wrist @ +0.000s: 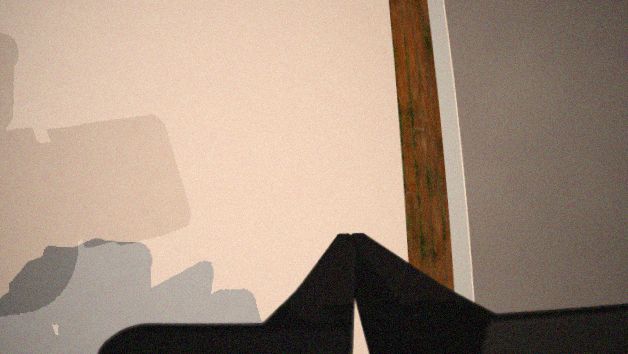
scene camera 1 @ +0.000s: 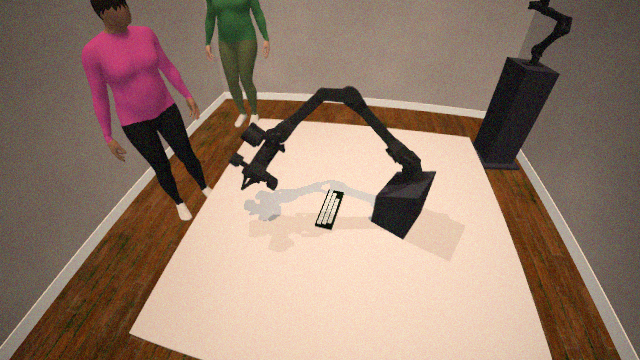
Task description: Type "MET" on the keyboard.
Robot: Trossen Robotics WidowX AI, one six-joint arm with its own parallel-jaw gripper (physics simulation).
Labels:
gripper: wrist; scene camera 1
same spot on gripper: (wrist: 395,300) = (scene camera 1: 246,180)

